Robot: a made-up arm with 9 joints. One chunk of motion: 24 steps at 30 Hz.
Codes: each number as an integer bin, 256 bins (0 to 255) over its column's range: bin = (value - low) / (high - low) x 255, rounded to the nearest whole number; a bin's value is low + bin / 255 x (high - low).
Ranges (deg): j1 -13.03..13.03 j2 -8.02..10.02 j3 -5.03..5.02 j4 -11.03..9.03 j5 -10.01..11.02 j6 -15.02..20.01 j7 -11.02..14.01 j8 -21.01..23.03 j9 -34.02..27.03
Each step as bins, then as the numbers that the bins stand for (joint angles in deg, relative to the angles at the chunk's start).
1 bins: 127 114 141 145 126 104 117 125 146
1 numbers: -0.05 0.04 0.53 0.38 0.38 -0.73 0.46 0.58 0.93
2 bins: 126 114 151 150 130 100 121 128 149
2 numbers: -0.15 0.04 0.92 0.77 0.71 -1.28 0.86 1.10 1.65
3 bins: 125 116 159 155 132 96 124 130 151
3 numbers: -0.26 0.19 1.24 1.16 0.88 -1.83 1.15 1.44 2.13
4 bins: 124 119 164 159 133 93 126 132 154
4 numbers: -0.36 0.40 1.43 1.48 0.96 -2.24 1.35 1.79 2.85
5 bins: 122 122 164 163 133 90 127 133 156
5 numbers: -0.56 0.61 1.43 1.79 0.96 -2.66 1.45 1.96 3.33
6 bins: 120 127 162 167 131 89 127 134 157
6 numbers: -0.77 0.96 1.35 2.11 0.79 -2.79 1.45 2.13 3.57
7 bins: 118 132 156 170 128 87 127 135 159
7 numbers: -0.97 1.32 1.12 2.34 0.55 -3.07 1.45 2.31 4.05
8 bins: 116 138 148 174 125 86 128 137 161
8 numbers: -1.18 1.74 0.80 2.66 0.30 -3.21 1.54 2.65 4.53
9 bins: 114 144 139 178 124 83 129 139 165
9 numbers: -1.38 2.17 0.45 2.97 0.22 -3.62 1.64 3.00 5.48
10 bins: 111 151 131 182 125 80 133 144 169
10 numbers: -1.69 2.66 0.13 3.29 0.30 -4.03 2.03 3.86 6.44
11 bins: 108 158 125 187 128 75 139 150 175
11 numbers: -1.99 3.16 -0.10 3.68 0.55 -4.72 2.62 4.90 7.88
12 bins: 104 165 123 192 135 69 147 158 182
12 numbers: -2.40 3.65 -0.18 4.07 1.12 -5.54 3.41 6.28 9.55
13 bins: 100 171 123 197 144 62 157 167 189
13 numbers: -2.81 4.08 -0.18 4.47 1.87 -6.50 4.39 7.83 11.23
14 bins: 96 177 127 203 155 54 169 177 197
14 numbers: -3.22 4.50 -0.02 4.94 2.77 -7.60 5.57 9.56 13.14
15 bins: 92 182 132 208 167 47 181 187 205
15 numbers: -3.63 4.86 0.17 5.33 3.76 -8.56 6.75 11.29 15.06
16 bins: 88 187 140 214 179 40 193 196 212
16 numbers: -4.04 5.21 0.49 5.80 4.75 -9.53 7.92 12.84 16.74
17 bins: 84 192 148 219 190 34 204 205 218
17 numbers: -4.45 5.56 0.80 6.20 5.66 -10.35 9.00 14.39 18.17
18 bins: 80 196 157 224 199 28 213 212 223
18 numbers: -4.85 5.85 1.16 6.59 6.40 -11.17 9.89 15.60 19.37
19 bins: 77 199 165 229 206 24 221 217 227
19 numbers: -5.16 6.06 1.47 6.98 6.98 -11.72 10.67 16.47 20.33
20 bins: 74 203 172 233 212 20 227 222 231
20 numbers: -5.47 6.34 1.75 7.30 7.47 -12.27 11.26 17.33 21.28
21 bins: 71 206 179 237 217 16 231 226 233
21 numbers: -5.77 6.55 2.02 7.61 7.89 -12.82 11.65 18.02 21.76
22 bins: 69 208 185 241 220 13 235 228 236
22 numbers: -5.98 6.69 2.26 7.93 8.13 -13.23 12.05 18.37 22.48
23 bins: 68 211 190 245 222 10 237 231 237
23 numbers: -6.08 6.91 2.46 8.24 8.30 -13.65 12.24 18.89 22.72
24 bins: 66 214 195 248 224 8 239 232 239
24 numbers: -6.29 7.12 2.66 8.48 8.46 -13.92 12.44 19.06 23.20
